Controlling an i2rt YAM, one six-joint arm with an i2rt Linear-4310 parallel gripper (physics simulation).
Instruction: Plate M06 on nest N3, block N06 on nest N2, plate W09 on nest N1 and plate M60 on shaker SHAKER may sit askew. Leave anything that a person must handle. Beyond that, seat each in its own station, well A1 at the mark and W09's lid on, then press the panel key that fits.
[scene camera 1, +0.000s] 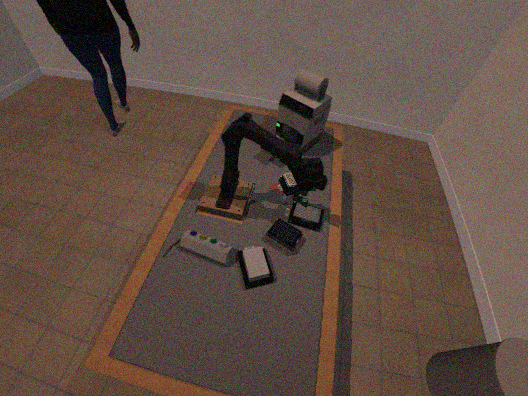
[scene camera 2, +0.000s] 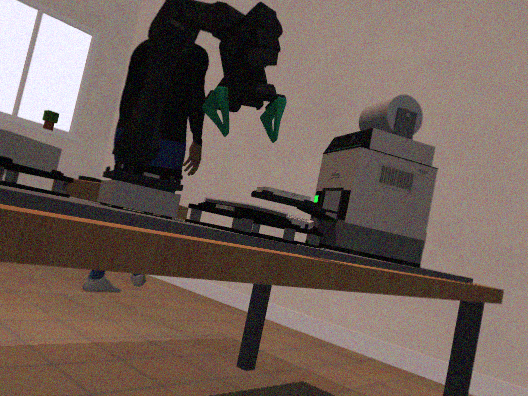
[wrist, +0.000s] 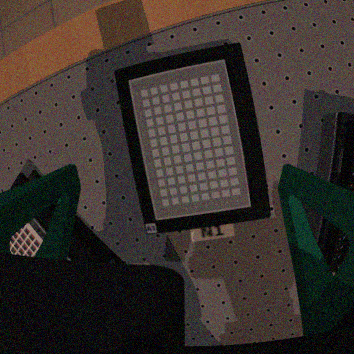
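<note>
My gripper (scene camera 1: 300, 200) (scene camera 2: 250, 138) (wrist: 179, 175) is open and empty, high above the nest labelled N1 (scene camera 2: 242, 223) (wrist: 257, 165). A pale plate (scene camera 1: 307, 213) (wrist: 187, 140) lies in that nest, roughly in line with its black rim. An A1 tag (wrist: 151, 228) shows at the nest's lower left corner in the wrist view; whether a lid is on is unclear. A dark block-like piece (scene camera 1: 284, 233) and a white plate (scene camera 1: 256, 263) on a black holder stand nearer in scene camera 1. A smaller light-topped piece (scene camera 1: 289, 178) is beside the wrist. Their labels are unreadable.
A panel (scene camera 1: 207, 250) carries blue, yellow, green and white keys. A tall grey instrument (scene camera 1: 300, 115) (scene camera 2: 370, 185) with a green light stands at the far end. A small red item (scene camera 1: 275, 188) lies near the arm. A person (scene camera 1: 85, 55) stands beyond the table.
</note>
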